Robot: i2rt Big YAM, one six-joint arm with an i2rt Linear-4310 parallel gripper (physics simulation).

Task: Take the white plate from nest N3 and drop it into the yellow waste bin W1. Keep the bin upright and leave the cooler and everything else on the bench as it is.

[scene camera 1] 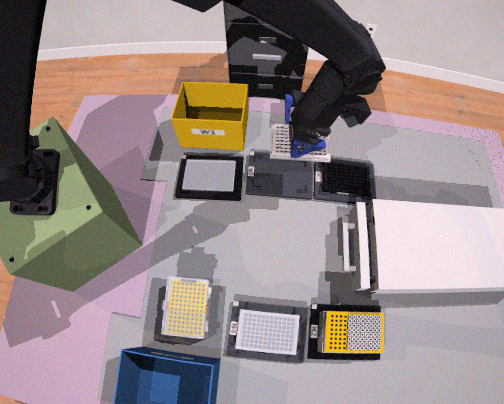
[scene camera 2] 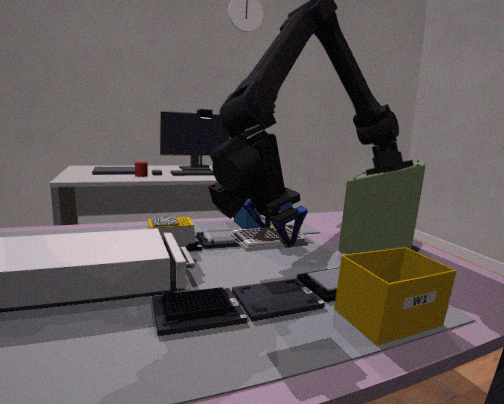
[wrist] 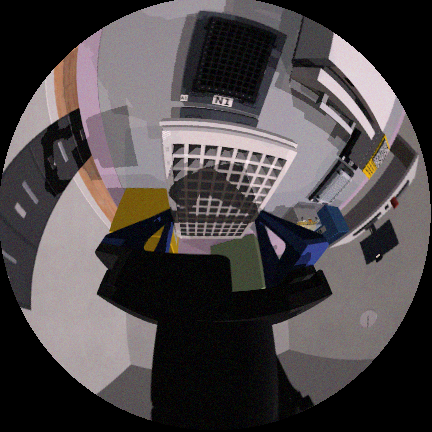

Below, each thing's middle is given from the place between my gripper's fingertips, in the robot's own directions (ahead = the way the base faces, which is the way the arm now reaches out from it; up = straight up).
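As for the yellow waste bin W1 [scene camera 2: 387, 295], my gripper is 18 cm past it, 16 cm to the right of it and 8 cm above it. The white box unit [scene camera 1: 397, 247] is 35 cm ahead of my hand, 25 cm to the right of it and 10 cm below it, while the blue bin W2 [wrist: 333, 225] is 48 cm to the right of my hand, 28 cm behind it and 8 cm below it.
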